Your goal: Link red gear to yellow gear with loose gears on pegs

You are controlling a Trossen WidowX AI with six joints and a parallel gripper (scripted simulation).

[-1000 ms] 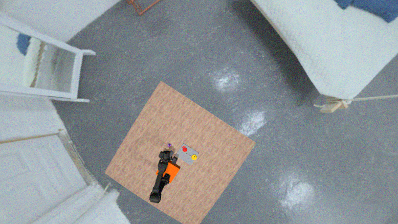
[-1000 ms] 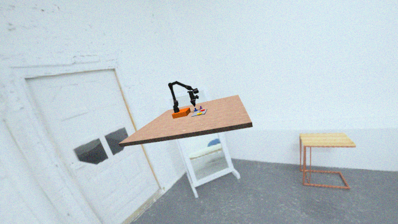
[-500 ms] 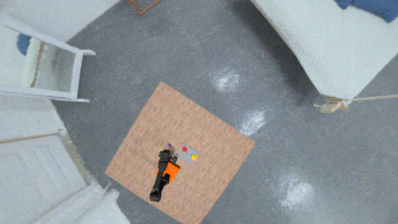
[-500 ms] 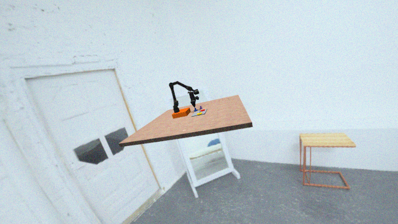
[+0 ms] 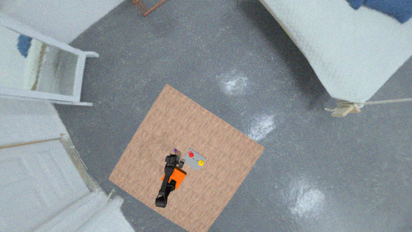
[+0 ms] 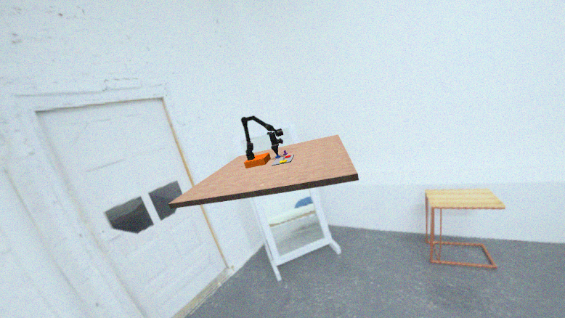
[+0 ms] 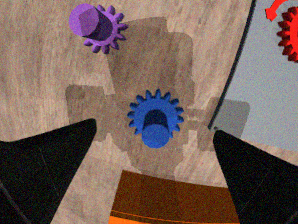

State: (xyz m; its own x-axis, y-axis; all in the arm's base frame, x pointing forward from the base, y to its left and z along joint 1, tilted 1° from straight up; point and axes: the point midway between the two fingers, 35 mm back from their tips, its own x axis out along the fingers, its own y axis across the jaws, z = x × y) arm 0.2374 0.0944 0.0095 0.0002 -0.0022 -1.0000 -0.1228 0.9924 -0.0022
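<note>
The blue gear is 2 cm below my gripper tip. The rest, counted from my gripper tip: yellow gear (25 cm to the right, 9 cm ahead, 2 cm below); then purple gear (6 cm to the left, 6 cm ahead, 2 cm below); then red arrow (13 cm ahead, 9 cm to the right, 3 cm below).
</note>
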